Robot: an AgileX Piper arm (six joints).
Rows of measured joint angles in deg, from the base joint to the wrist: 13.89 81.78 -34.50 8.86 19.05 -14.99; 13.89 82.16 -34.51 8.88 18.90 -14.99; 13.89 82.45 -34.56 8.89 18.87 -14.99; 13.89 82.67 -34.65 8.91 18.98 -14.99; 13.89 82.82 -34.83 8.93 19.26 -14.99; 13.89 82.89 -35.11 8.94 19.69 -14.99; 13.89 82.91 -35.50 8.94 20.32 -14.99; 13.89 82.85 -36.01 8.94 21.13 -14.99; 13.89 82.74 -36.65 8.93 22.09 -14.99; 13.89 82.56 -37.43 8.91 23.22 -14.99; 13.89 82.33 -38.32 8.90 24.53 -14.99; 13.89 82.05 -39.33 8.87 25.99 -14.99; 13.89 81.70 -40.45 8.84 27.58 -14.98; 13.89 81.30 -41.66 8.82 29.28 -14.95; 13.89 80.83 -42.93 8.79 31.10 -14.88; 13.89 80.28 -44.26 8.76 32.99 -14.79; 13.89 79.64 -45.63 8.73 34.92 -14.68; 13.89 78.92 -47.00 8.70 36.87 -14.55; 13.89 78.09 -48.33 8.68 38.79 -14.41; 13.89 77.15 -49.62 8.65 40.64 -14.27; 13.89 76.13 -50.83 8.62 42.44 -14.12; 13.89 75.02 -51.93 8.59 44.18 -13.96; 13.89 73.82 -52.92 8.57 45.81 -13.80
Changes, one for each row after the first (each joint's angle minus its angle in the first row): 0.00 0.38 -0.01 0.02 -0.15 0.00; 0.00 0.67 -0.06 0.03 -0.18 0.00; 0.00 0.89 -0.15 0.05 -0.07 0.00; 0.00 1.04 -0.33 0.07 0.21 0.00; 0.00 1.11 -0.61 0.08 0.64 0.00; 0.00 1.13 -1.00 0.08 1.27 0.00; 0.00 1.07 -1.51 0.08 2.08 0.00; 0.00 0.96 -2.15 0.07 3.04 0.00; 0.00 0.78 -2.93 0.05 4.17 0.00; 0.00 0.55 -3.82 0.04 5.48 0.00; 0.00 0.27 -4.83 0.01 6.94 0.00; 0.00 -0.08 -5.95 -0.02 8.53 0.01; 0.00 -0.48 -7.16 -0.04 10.23 0.04; 0.00 -0.95 -8.43 -0.07 12.05 0.11; 0.00 -1.50 -9.76 -0.10 13.94 0.20; 0.00 -2.14 -11.13 -0.13 15.87 0.31; 0.00 -2.86 -12.50 -0.16 17.82 0.44; 0.00 -3.69 -13.83 -0.18 19.74 0.58; 0.00 -4.63 -15.12 -0.21 21.59 0.72; 0.00 -5.65 -16.33 -0.24 23.39 0.87; 0.00 -6.76 -17.43 -0.27 25.13 1.03; 0.00 -7.96 -18.42 -0.29 26.76 1.19
